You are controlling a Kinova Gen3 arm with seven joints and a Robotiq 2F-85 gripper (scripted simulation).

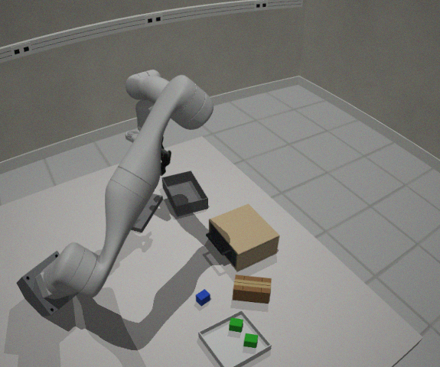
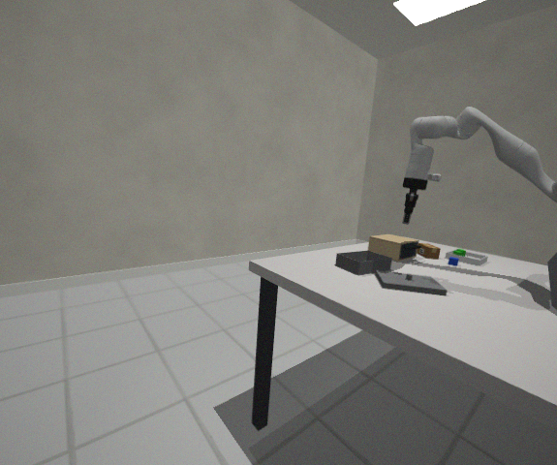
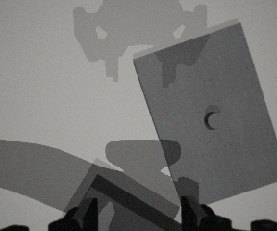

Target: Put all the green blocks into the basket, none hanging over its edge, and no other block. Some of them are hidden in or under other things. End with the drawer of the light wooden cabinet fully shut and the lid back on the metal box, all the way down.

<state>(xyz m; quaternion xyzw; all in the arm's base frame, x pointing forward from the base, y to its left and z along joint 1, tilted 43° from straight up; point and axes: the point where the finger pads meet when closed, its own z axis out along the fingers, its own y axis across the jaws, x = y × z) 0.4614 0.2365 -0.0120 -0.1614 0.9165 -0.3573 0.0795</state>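
Now: hand 60 mm past the knobbed lid, 70 mm to the right of it and 200 mm above it. Also, from my hand: blue block 120 mm behind, 390 mm to the right, 200 mm below; then light wooden cabinet 110 mm ahead, 300 mm to the right, 170 mm below; then darker brown wooden box 470 mm to the right, 180 mm below.
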